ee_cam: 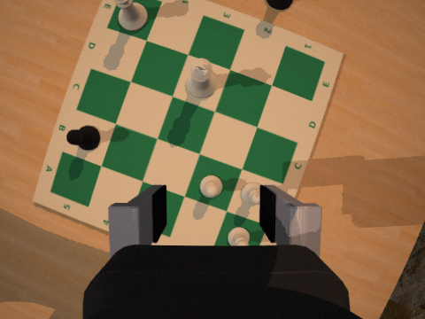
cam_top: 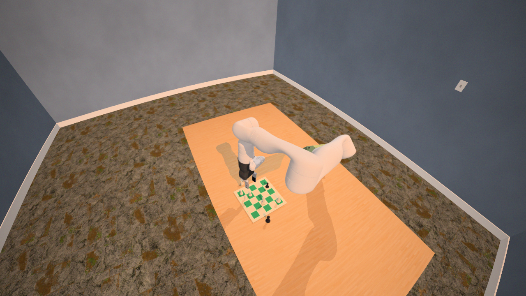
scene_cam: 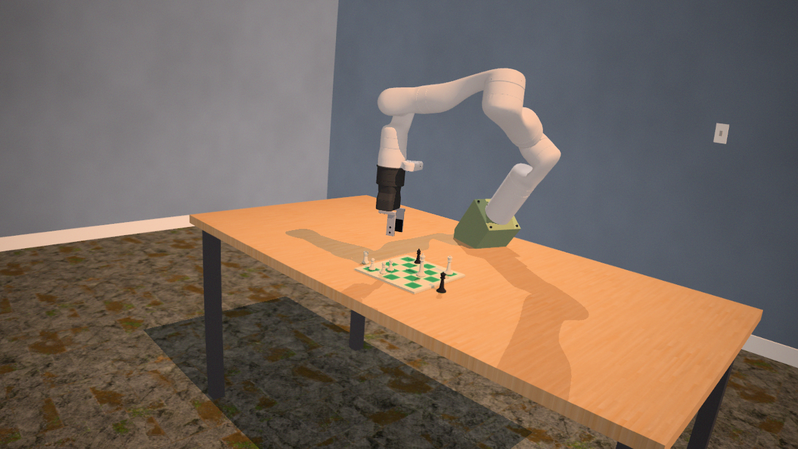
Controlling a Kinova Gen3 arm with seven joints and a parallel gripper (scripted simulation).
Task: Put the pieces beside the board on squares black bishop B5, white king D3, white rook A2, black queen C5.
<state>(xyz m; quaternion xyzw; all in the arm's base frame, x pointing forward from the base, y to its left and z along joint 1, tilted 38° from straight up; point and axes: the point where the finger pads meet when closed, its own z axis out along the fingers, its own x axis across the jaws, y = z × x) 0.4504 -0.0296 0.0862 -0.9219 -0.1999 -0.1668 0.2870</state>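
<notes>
My gripper is now 20 mm short of the white rook, 100 mm to the left of it and 110 mm above it. Also, from my hand: white king (50 mm behind, 70 mm to the left, 90 mm below); chessboard (40 mm behind, 30 mm to the left, 130 mm below); black bishop (110 mm behind, 20 mm to the right, 100 mm below).
</notes>
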